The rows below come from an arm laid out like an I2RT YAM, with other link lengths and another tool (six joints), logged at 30 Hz.
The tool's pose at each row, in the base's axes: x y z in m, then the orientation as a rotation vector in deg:
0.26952 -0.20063 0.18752 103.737 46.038 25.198
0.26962 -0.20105 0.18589 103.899 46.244 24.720
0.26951 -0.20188 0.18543 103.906 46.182 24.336
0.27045 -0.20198 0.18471 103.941 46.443 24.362
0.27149 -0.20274 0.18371 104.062 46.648 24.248
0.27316 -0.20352 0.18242 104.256 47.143 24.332
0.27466 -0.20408 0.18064 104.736 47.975 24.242
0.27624 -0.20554 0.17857 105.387 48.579 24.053
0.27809 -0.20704 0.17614 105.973 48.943 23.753
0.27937 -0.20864 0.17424 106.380 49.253 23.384
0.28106 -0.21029 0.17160 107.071 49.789 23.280
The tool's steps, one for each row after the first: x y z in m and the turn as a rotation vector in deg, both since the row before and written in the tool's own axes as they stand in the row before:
-0.00010 -0.00138 0.00096 0.299 -0.210 -0.281
-0.00062 -0.00028 0.00067 0.053 -0.294 -0.140
0.00066 -0.00034 0.00093 0.117 0.158 -0.128
0.00029 -0.00042 0.00155 0.199 0.037 -0.127
0.00075 -0.00046 0.00207 0.329 0.329 -0.176
0.00081 -0.00100 0.00202 0.733 0.404 -0.341
0.00025 -0.00101 0.00280 0.822 0.228 -0.182
0.00043 -0.00119 0.00316 0.701 0.023 -0.115
-0.00008 -0.00086 0.00266 0.538 -0.063 -0.184
0.00024 -0.00133 0.00327 0.817 0.257 -0.087

